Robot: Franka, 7 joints.
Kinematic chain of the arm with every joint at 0, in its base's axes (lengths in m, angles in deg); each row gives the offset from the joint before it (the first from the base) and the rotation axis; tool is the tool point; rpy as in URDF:
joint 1: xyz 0 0 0.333 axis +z
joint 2: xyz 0 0 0 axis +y
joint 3: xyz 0 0 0.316 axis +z
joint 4: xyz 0.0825 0 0 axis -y
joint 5: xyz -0.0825 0 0.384 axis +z
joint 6: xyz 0 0 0 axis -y
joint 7: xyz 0.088 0 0 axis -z
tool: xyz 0 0 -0.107 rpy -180 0 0
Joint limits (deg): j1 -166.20..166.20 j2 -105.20..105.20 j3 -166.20..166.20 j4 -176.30..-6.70 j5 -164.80..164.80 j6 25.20..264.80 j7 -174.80..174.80
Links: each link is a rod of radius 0.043 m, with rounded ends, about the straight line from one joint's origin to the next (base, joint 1, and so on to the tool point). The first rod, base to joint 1, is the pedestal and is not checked.
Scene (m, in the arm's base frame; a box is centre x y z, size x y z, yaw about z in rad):
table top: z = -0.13
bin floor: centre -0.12 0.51 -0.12 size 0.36 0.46 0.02 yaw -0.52
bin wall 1: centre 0.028 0.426 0 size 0.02 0.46 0.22 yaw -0.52
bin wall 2: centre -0.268 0.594 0 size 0.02 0.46 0.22 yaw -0.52
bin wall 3: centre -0.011 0.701 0 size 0.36 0.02 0.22 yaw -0.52
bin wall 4: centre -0.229 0.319 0 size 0.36 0.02 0.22 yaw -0.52
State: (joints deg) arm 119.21 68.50 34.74 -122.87 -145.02 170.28 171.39
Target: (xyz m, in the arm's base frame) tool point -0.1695 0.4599 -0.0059
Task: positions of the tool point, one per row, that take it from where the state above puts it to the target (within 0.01 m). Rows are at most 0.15 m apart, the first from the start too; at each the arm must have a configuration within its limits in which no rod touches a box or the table.
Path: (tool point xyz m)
1: -0.4087 0.1266 0.0287
2: -0.4155 0.2214 0.1047
3: -0.4070 0.2978 0.2031
4: -0.3821 0.3488 0.3174
5: -0.3413 0.3694 0.4389
6: -0.2633 0.4315 0.3491
7: -0.1695 0.4599 0.2618
8: -0.1725 0.4766 0.1781
9: -0.1727 0.4772 0.0878
10: -0.1695 0.4599 -0.0059

